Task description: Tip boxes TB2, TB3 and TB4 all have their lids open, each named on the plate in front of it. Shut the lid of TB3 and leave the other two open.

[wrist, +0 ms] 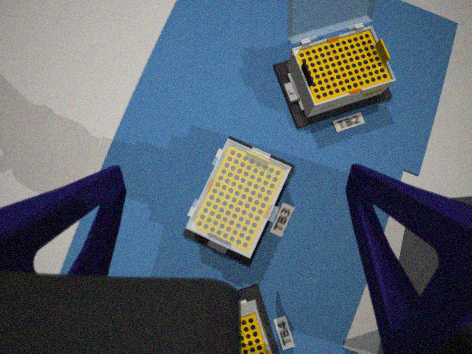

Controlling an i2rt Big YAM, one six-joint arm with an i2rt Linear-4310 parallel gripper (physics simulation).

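Places are measured from the arm's base along level axes (x left, y back, z up), in millimetres.
Pixels of known places: gripper, fingertip midpoint: (235, 177).
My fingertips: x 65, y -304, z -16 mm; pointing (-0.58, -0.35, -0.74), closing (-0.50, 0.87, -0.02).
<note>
Ahead of a thing's pixels: the offset from my fingertips to its middle. "spot": to the spot under its first point. Level surfaces: height alone.
Box TB3 @(dx -3, dy +8, dz -287 mm) (242, 200) stands in the middle of the view with its clear lid shut flat over the yellow rack of holes. Its name plate @(spot: dx -8, dy +63, dz -324 mm) (282, 219) lies to its right. Box TB2 @(dx -228, dy +32, dz -262 mm) (345, 65) is at the upper right, its clear lid @(spot: dx -271, dy -15, dz -250 mm) (330, 17) standing open at the far side, its plate @(spot: dx -183, dy +83, dz -324 mm) (349, 122) in front. Box TB4 @(spot: dx +135, dy +93, dz -269 mm) (252, 332) shows partly at the bottom, beside its plate (284, 332); the rest and its lid are hidden behind the dark gripper body. My gripper (235, 177) is wide open and empty, its dark blue fingers left and right of TB3, apart from it.
The boxes stand on dark bases on a blue mat @(dz -326 mm) (200, 75). A pale surface @(dz -329 mm) (60, 60) lies beyond the mat's edges. Shadows fall across the mat and the pale surface at the left. A grey area shows behind the right finger.
</note>
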